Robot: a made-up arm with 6 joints.
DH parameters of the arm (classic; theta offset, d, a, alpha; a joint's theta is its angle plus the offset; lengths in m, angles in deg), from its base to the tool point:
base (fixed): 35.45 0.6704 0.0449 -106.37
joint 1: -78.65 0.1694 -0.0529 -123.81
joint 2: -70.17 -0.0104 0.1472 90
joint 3: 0 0.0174 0.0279 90
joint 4: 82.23 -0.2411 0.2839 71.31
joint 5: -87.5 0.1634 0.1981 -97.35
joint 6: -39.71 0 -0.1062 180
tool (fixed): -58.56 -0.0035 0 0
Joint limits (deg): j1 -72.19..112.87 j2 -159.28..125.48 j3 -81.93..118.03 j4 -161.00..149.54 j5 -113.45..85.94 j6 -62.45..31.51
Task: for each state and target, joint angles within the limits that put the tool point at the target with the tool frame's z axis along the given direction. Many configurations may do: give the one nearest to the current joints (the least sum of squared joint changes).
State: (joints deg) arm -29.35 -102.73 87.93 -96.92 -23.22 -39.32
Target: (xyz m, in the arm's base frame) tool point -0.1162 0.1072 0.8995 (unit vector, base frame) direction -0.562 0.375 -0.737
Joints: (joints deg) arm -51.78 -95.31 118.03 -74.32 7.51 -0.30
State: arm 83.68 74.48 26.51 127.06 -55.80 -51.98
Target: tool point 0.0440 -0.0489 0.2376 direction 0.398 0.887 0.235
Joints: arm 84.33 62.22 -11.99 96.73 -26.01 -62.45
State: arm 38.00 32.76 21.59 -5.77 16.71 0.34
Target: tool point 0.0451 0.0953 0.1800 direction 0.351 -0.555 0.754
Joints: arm 42.66 41.70 66.42 -4.62 13.66 7.47
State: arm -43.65 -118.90 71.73 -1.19 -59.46 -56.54
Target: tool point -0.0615 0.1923 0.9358 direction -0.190 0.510 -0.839
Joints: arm -26.18 -134.44 108.58 -28.95 -12.40 -47.52
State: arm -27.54 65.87 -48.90 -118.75 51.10 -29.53
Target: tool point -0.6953 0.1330 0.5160 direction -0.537 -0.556 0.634
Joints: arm -66.96 57.52 -75.85 -74.48 84.73 -54.62
